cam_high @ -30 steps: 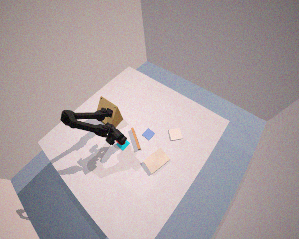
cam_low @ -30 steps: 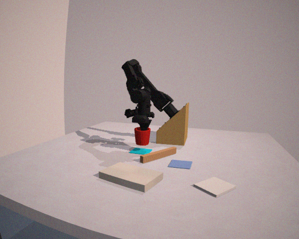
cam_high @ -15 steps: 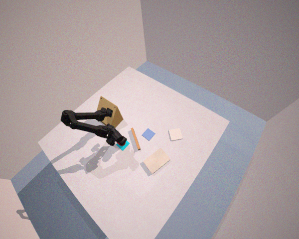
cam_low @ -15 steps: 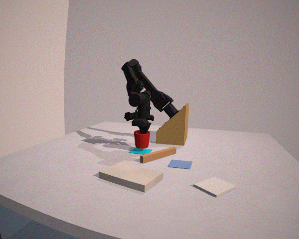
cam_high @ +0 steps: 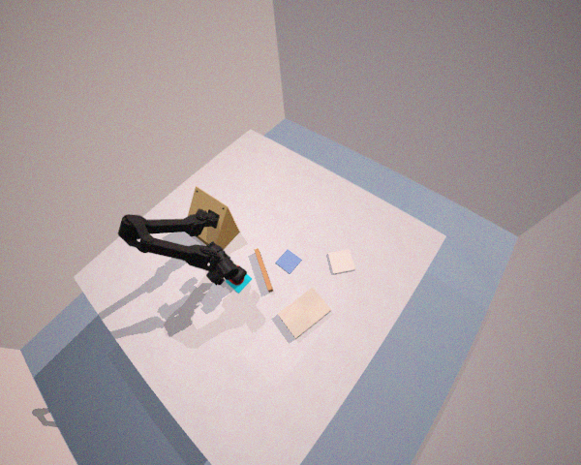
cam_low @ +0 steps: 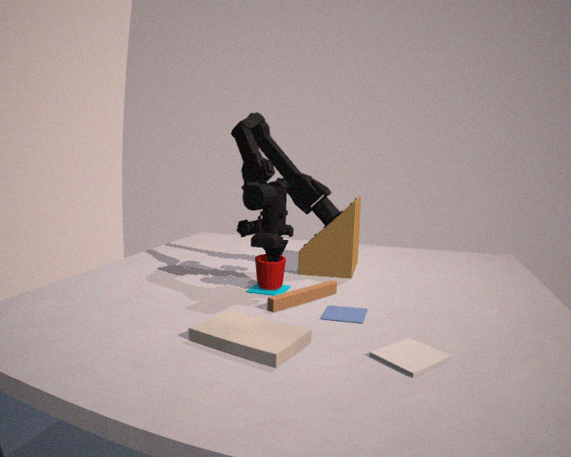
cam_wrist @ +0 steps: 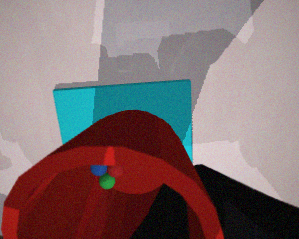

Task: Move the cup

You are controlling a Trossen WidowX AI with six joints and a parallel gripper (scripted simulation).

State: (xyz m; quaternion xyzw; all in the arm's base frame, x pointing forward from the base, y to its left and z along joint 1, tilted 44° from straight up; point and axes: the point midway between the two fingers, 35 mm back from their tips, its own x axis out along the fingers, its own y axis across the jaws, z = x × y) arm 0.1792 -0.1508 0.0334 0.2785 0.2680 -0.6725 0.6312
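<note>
The red cup lies 30 mm ahead of my gripper tip. The rest, counted from my gripper tip: cyan pad 50 mm below, 30 mm ahead; green marble 50 mm ahead, 20 mm below, 10 mm to the left; blue marble 50 mm ahead, 20 mm below.
</note>
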